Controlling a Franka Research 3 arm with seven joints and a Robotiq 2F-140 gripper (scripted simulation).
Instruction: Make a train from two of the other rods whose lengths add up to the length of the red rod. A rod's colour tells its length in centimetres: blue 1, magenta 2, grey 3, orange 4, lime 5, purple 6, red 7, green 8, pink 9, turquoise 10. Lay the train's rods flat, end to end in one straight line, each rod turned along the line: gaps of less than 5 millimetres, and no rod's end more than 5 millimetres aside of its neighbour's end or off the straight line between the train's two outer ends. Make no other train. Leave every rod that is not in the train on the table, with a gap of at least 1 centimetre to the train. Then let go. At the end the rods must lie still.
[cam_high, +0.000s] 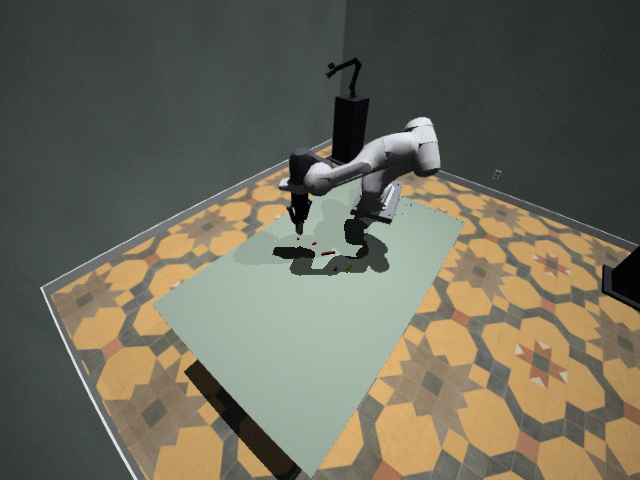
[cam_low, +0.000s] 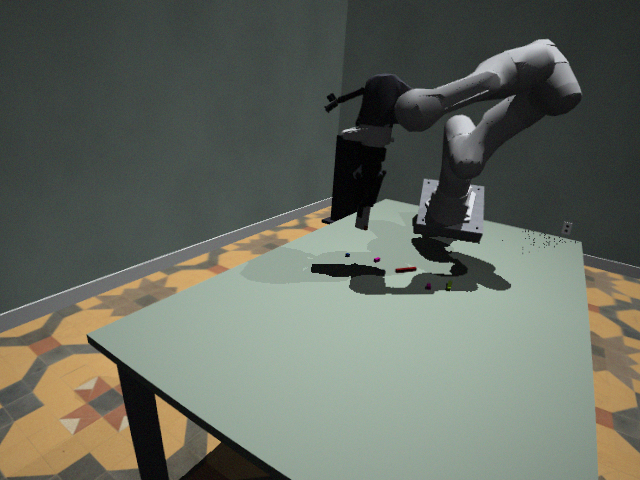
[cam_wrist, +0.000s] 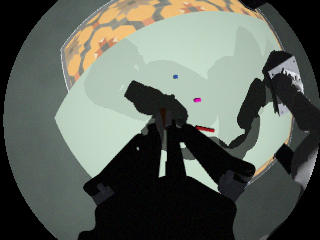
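The grey rod lies 160 mm below my hand, 70 mm to the left of it and 20 mm behind it. Round my hand: red rod 160 mm below, 120 mm to the left, 90 mm behind; then blue rod 160 mm below, 70 mm to the right, 60 mm behind; then orange rod 30 mm below.
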